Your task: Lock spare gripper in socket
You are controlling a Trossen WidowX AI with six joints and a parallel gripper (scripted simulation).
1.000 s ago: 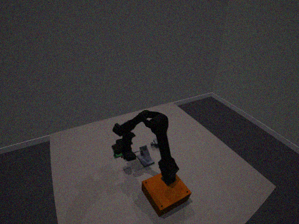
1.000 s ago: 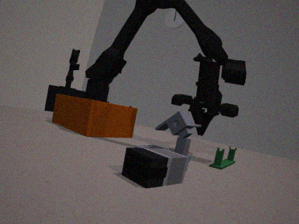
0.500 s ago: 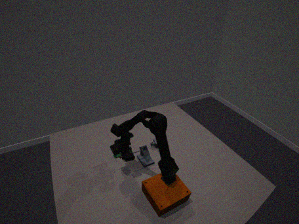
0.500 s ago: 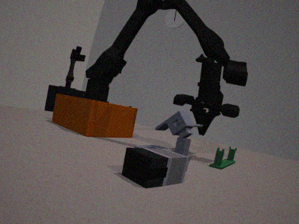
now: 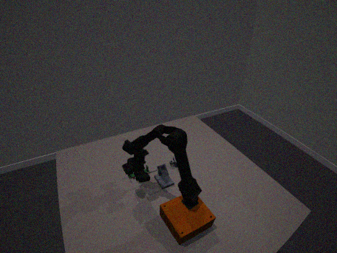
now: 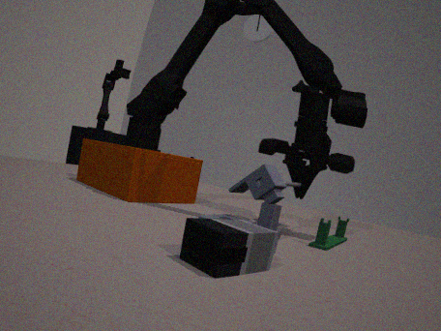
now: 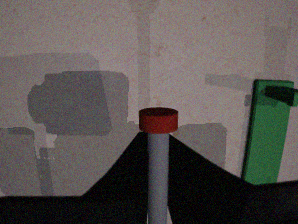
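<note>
Right now my gripper tip is 90 mm short of the green cradle, 60 mm to the left of it and 40 mm above it. Round my gripper tip: grey mount (160 mm to the right, 30 mm behind, 10 mm below); spare gripper (320 mm to the right, 40 mm below, 20 mm ahead).
</note>
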